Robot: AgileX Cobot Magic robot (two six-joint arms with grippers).
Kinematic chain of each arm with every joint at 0, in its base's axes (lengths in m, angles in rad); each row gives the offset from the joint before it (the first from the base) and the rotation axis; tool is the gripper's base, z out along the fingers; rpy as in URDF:
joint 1: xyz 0 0 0.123 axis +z
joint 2: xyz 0 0 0 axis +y
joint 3: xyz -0.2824 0 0.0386 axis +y
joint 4: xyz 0.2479 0 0.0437 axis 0.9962 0 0.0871
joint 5: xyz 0 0 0 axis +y
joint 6: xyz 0.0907 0 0.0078 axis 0.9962 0 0.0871
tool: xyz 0 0 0 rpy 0 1.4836 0
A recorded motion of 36 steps. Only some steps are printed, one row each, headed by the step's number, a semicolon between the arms.
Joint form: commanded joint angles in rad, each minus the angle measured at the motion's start. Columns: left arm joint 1, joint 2, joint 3, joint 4, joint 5, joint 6; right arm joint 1, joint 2, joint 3, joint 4, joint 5, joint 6.
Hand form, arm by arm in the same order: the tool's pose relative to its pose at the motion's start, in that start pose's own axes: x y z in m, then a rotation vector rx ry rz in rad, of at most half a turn. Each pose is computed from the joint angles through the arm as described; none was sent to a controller.
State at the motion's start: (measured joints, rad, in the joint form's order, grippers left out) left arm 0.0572 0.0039 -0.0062 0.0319 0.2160 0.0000; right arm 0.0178 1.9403 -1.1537 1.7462 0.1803 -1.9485
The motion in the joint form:
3: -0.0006 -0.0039 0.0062 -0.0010 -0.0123 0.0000; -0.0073 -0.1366 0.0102 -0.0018 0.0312 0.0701
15: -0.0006 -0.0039 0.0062 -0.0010 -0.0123 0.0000; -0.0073 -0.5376 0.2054 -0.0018 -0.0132 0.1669
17: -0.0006 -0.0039 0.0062 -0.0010 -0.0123 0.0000; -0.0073 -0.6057 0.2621 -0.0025 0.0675 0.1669
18: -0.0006 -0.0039 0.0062 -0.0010 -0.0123 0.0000; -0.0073 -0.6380 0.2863 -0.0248 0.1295 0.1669
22: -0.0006 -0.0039 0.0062 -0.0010 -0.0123 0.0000; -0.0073 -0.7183 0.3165 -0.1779 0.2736 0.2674
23: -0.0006 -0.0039 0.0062 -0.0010 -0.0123 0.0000; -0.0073 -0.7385 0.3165 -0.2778 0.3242 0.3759
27: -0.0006 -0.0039 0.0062 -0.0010 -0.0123 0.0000; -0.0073 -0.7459 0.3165 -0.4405 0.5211 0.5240
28: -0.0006 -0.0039 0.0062 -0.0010 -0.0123 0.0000; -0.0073 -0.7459 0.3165 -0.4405 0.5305 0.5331
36: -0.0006 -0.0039 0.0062 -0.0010 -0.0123 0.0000; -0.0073 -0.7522 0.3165 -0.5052 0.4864 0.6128
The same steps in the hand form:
3: 0.0008 -0.0001 0.0002 0.0009 -0.0100 -0.0009; -0.0352 0.0004 -0.0422 -0.0030 -0.1323 0.0481
15: 0.0008 -0.0001 0.0002 0.0009 -0.0100 -0.0009; -0.0511 0.0151 -0.1585 0.0572 -0.3210 0.1106
17: 0.0008 -0.0001 0.0002 0.0009 -0.0100 -0.0009; -0.0446 0.0268 -0.1746 -0.0186 -0.3528 0.0942
18: 0.0008 -0.0001 0.0002 0.0009 -0.0100 -0.0009; -0.0420 0.0345 -0.1826 -0.0747 -0.3705 0.0601
22: 0.0008 -0.0001 0.0002 0.0009 -0.0100 -0.0009; -0.0382 0.0525 -0.2051 -0.2085 -0.3897 -0.0266
23: 0.0008 -0.0001 0.0002 0.0009 -0.0100 -0.0009; -0.0360 0.0581 -0.2111 -0.2603 -0.3629 -0.0288
27: 0.0008 -0.0001 0.0002 0.0009 -0.0100 -0.0009; -0.0256 0.0746 -0.2161 -0.4450 -0.2594 -0.0670
28: 0.0008 -0.0001 0.0002 0.0009 -0.0100 -0.0009; -0.0254 0.0754 -0.2165 -0.4554 -0.2557 -0.0596
36: 0.0008 -0.0001 0.0002 0.0009 -0.0100 -0.0009; -0.0235 0.0714 -0.2157 -0.4057 -0.2245 -0.0337

